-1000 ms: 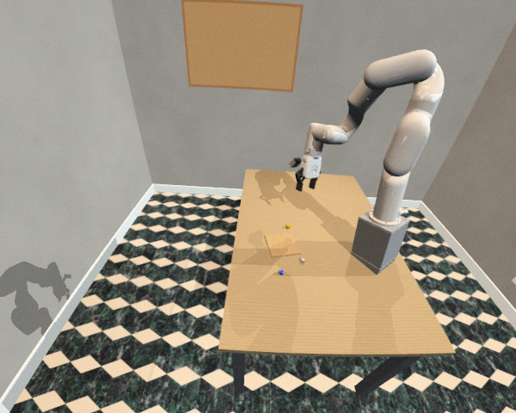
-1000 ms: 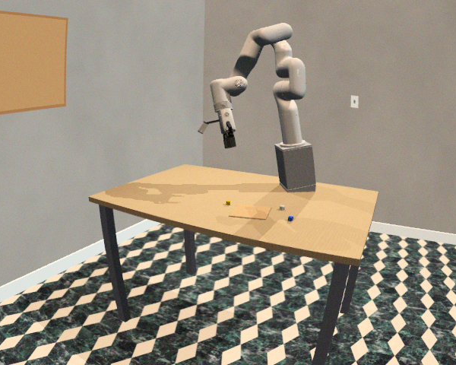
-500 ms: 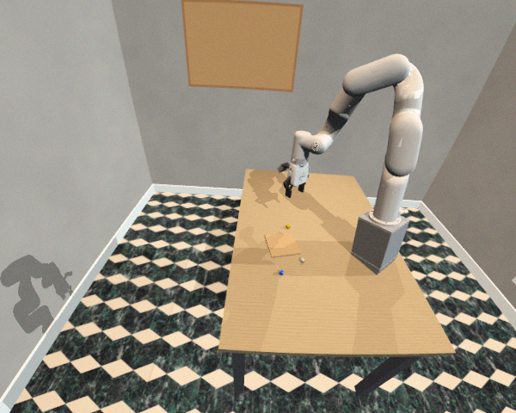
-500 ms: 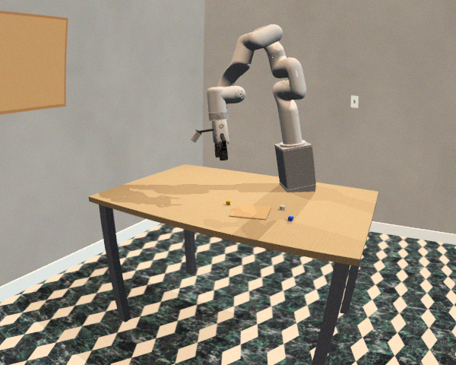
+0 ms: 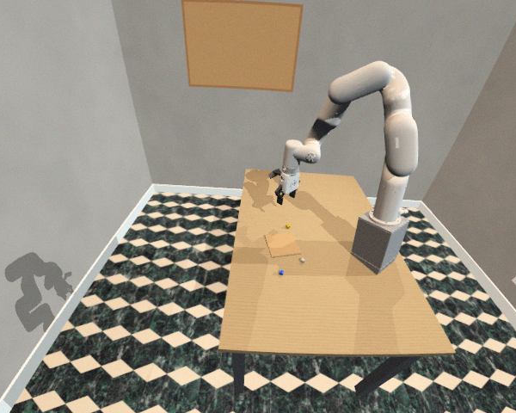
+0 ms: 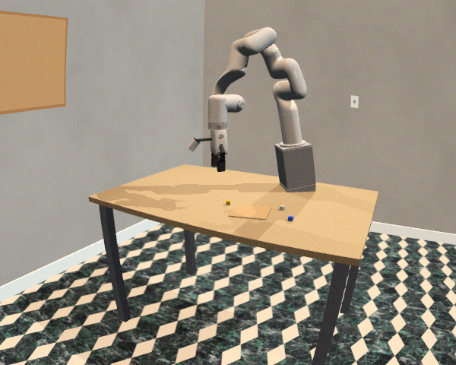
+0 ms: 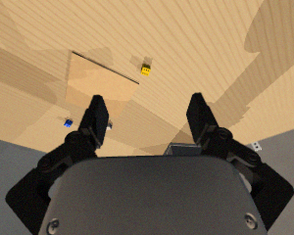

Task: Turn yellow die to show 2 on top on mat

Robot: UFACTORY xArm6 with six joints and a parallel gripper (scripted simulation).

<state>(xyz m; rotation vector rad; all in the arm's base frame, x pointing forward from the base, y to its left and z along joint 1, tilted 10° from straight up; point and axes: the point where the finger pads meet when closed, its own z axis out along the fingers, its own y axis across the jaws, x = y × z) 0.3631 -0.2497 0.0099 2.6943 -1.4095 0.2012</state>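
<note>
The yellow die lies 150 mm below my hand, 40 mm to the left of it and 20 mm behind it. From my hand the other things lie so: white die: 260 mm to the left, 150 mm below, 30 mm behind; then blue die: 310 mm to the left, 150 mm below, 80 mm ahead; then tan mat: 160 mm below, 150 mm to the left, 40 mm ahead.
</note>
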